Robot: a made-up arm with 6 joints.
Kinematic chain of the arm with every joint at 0, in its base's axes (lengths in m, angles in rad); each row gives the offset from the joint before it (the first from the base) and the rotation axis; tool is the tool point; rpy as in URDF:
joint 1: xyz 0 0 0.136 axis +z
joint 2: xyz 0 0 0 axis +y
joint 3: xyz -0.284 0 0.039 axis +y
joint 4: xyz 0.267 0 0.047 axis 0.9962 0 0.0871
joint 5: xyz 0 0 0 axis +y
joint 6: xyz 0.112 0 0.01 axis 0.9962 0 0.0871
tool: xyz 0 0 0 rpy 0 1.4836 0
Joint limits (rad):
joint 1: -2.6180..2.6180
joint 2: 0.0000..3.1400
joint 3: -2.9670..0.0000
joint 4: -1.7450..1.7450
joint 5: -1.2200..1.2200
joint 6: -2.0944..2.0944
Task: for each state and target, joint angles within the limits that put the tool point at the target. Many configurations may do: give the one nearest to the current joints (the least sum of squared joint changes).
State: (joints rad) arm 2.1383 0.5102 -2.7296 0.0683 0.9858 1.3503
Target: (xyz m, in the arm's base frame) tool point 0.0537 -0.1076 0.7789
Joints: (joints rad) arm 2.0741 1.1280 -2.7769 0.0946 0.4766 1.3503
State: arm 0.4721 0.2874 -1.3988 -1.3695 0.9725 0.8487
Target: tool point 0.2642 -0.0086 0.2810
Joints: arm 0.2839 1.2144 -0.7346 -1.2422 0.8851 0.8487
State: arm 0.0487 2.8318 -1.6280 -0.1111 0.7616 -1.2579
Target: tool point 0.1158 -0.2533 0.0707
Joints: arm -0.9961 2.0554 -0.9816 -0.3939 1.2200 -1.2579
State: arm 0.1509 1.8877 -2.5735 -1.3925 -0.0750 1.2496
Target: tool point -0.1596 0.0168 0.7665
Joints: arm 0.3114 1.2938 -2.9670 -1.3320 -0.6341 1.2496
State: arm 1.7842 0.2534 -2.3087 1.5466 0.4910 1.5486
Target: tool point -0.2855 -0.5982 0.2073
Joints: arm 1.1689 0.0000 -2.9036 1.6168 0.2609 1.5486
